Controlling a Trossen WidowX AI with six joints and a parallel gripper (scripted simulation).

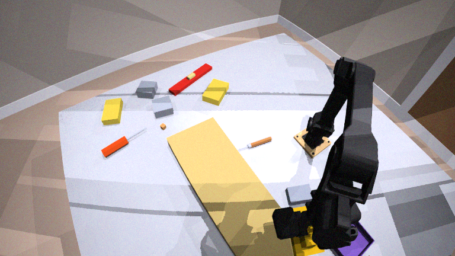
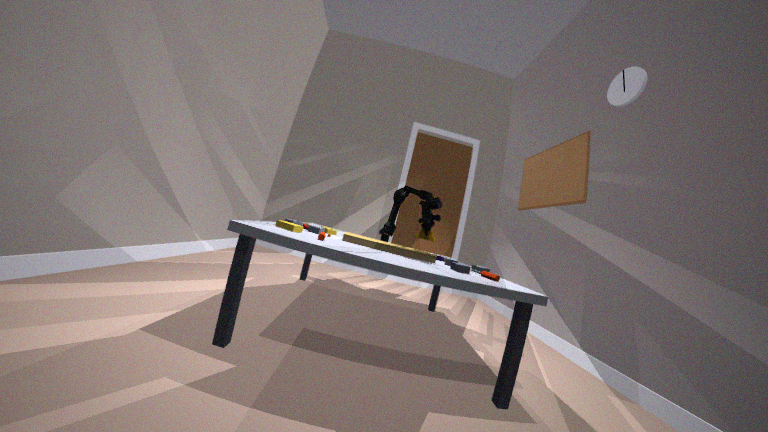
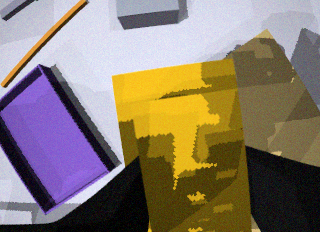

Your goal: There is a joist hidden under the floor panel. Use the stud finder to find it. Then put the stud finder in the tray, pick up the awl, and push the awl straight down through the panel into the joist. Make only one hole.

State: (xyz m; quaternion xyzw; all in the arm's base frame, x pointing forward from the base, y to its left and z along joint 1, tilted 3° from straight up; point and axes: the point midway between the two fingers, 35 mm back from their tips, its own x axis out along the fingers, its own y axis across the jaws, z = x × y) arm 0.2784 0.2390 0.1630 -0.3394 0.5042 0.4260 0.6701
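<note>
Now: the yellow stud finder 10 mm behind my gripper tip, 20 mm to the right of it and 20 mm above it. The rest, counted from my gripper tip: purple tray (160 mm behind, 80 mm to the left, 120 mm below); awl (80 mm behind, 340 mm to the right, 130 mm below); grey block (110 mm behind, 110 mm to the right, 130 mm below).
</note>
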